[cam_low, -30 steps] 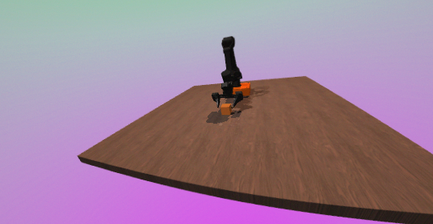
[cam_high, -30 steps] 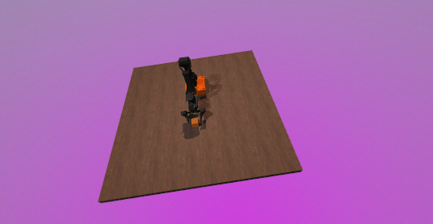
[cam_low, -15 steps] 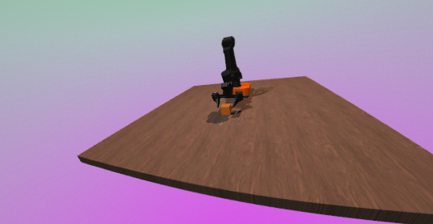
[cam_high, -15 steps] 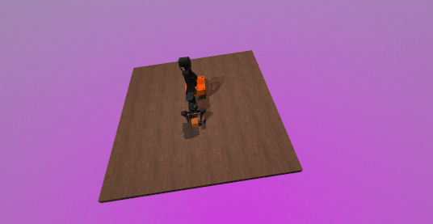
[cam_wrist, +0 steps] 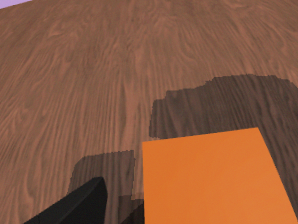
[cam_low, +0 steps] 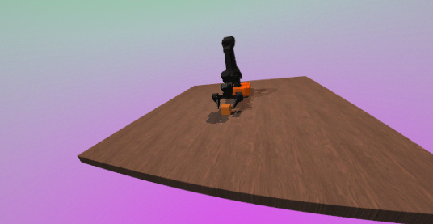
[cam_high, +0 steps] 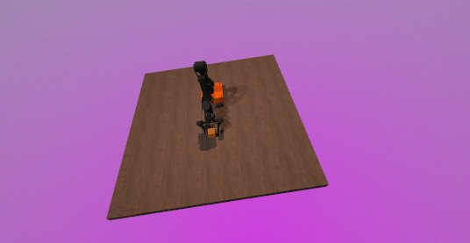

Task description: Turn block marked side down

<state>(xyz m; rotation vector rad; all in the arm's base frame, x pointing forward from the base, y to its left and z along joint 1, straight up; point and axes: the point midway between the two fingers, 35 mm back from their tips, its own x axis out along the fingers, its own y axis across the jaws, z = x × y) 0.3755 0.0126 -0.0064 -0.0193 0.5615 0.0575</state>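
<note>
Right now my gripper tip is 3 cm past the orange block and 1 cm above it.
</note>
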